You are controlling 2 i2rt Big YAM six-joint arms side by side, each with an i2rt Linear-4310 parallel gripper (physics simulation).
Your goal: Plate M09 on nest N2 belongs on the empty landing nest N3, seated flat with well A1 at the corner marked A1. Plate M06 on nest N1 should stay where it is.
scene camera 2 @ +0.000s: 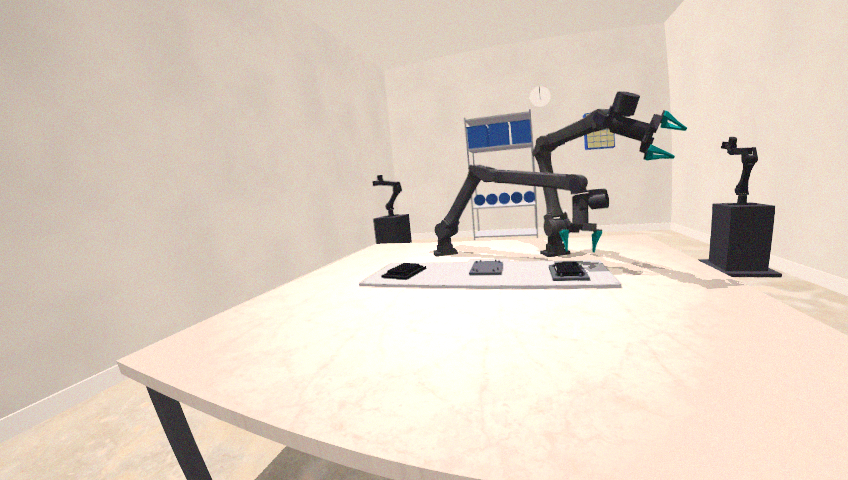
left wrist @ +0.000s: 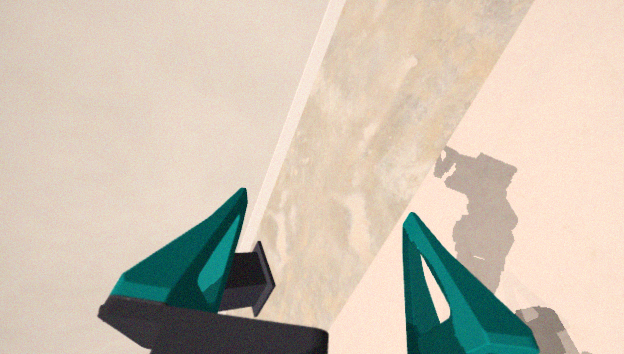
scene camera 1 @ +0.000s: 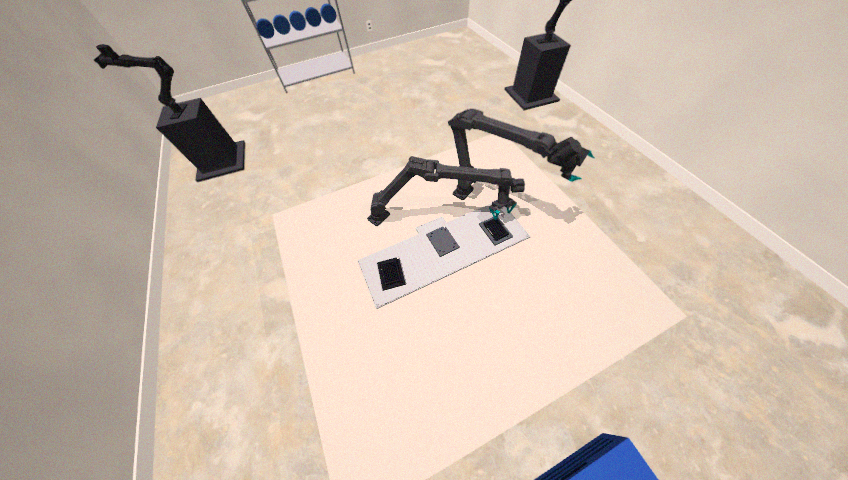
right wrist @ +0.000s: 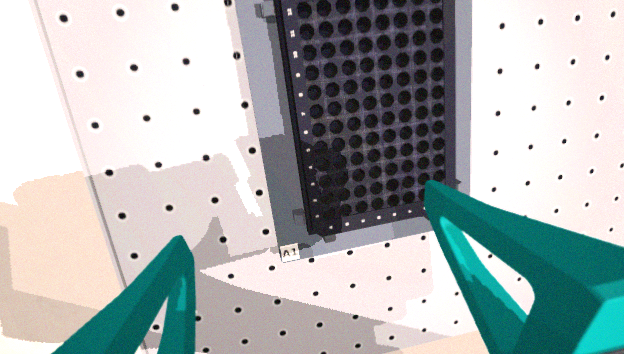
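A dark many-welled plate point(scene camera 1: 495, 229) point(scene camera 2: 569, 269) point(right wrist: 375, 100) sits on a grey nest point(right wrist: 265, 110) toward the picture's right end of the board. The nest's A1 tag point(right wrist: 290, 252) is at its lower left in the right wrist view. A second dark plate point(scene camera 1: 390, 273) point(scene camera 2: 404, 270) sits at the board's left end. Between them is an empty grey nest point(scene camera 1: 443, 240) point(scene camera 2: 486, 267). Plate and nest numbers cannot be read. My right gripper point(scene camera 1: 503, 212) point(scene camera 2: 580, 249) point(right wrist: 307, 219) is open, pointing down above the right-hand plate's near end. My left gripper point(scene camera 1: 584, 167) point(scene camera 2: 678, 142) point(left wrist: 327, 206) is open and empty, high at the right.
The white perforated board point(scene camera 1: 416, 258) point(scene camera 2: 446, 277) point(right wrist: 550, 125) lies on the pale table point(scene camera 1: 476, 339) point(scene camera 2: 416, 356). My left arm point(scene camera 1: 505, 127) reaches out behind and above my right arm point(scene camera 1: 470, 173). A shelf unit point(scene camera 1: 315, 68) point(scene camera 2: 505, 232) and two pedestal-mounted arms stand beyond the table.
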